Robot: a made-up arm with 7 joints.
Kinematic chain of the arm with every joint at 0, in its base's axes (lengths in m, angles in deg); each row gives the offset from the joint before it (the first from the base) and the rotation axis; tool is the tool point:
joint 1: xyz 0 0 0.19 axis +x
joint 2: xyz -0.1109 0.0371 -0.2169 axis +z
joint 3: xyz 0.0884 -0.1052 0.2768 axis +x
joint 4: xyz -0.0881 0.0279 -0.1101 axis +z
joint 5: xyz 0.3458 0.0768 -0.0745 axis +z
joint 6: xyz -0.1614 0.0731 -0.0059 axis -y
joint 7: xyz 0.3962 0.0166 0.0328 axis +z
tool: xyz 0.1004 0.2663 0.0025
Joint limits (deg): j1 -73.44..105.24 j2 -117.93..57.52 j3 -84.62..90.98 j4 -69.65..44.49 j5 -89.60..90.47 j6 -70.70..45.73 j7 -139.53..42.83
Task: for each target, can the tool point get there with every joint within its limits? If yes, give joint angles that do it. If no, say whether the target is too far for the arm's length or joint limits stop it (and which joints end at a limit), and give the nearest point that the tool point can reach.
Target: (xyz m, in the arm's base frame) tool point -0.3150 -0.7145 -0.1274
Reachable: yes | joints 30.16 -79.28 12.24 -12.82 -46.06 21.01 -43.54
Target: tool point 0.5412 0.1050 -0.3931
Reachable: yes | joints 40.76 13.46 -51.51 -11.48 72.62 -51.15 -108.49
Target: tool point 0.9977 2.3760 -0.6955
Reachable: no: too far | nearest point 0.3316 0.8274 -0.1733 | short by 1.765 m
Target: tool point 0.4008 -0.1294 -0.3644
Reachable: yes | joints 42.21 -72.31 41.79 3.02 12.30 -45.36 -119.03
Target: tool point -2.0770 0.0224 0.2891
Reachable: no: too far | nearest point -1.1864 0.0192 0.2748 | short by 0.891 m
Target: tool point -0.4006 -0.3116 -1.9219
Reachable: no: too far | nearest point -0.2549 -0.1663 -0.8435 | short by 1.098 m
